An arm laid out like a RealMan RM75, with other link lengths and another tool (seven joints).
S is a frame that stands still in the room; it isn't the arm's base.
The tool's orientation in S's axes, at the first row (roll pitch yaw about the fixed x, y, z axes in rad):
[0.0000 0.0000 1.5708]
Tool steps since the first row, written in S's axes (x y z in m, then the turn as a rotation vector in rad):
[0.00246 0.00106 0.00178 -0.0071 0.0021 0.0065]
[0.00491 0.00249 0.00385 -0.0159 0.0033 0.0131]
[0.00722 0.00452 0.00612 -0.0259 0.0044 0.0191]
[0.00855 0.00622 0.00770 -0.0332 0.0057 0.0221]
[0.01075 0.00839 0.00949 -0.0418 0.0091 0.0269]
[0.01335 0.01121 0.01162 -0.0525 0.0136 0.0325]
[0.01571 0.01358 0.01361 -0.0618 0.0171 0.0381]
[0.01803 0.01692 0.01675 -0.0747 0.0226 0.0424]
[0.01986 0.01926 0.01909 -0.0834 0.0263 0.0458]
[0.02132 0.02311 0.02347 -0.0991 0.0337 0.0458]
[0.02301 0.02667 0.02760 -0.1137 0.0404 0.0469]
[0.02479 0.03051 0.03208 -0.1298 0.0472 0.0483]
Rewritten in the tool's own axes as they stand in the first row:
[0.00106 -0.00246 0.00178 0.0021 0.0071 0.0065]
[0.00249 -0.00491 0.00385 0.0033 0.0159 0.0131]
[0.00452 -0.00722 0.00612 0.0044 0.0259 0.0191]
[0.00622 -0.00855 0.00770 0.0057 0.0332 0.0221]
[0.00839 -0.01075 0.00949 0.0091 0.0418 0.0269]
[0.01121 -0.01335 0.01162 0.0136 0.0525 0.0325]
[0.01358 -0.01571 0.01361 0.0171 0.0618 0.0381]
[0.01692 -0.01803 0.01675 0.0226 0.0747 0.0424]
[0.01926 -0.01986 0.01909 0.0263 0.0834 0.0458]
[0.02311 -0.02132 0.02347 0.0337 0.0991 0.0458]
[0.02667 -0.02301 0.02760 0.0404 0.1137 0.0469]
[0.03051 -0.02479 0.03208 0.0472 0.1298 0.0483]

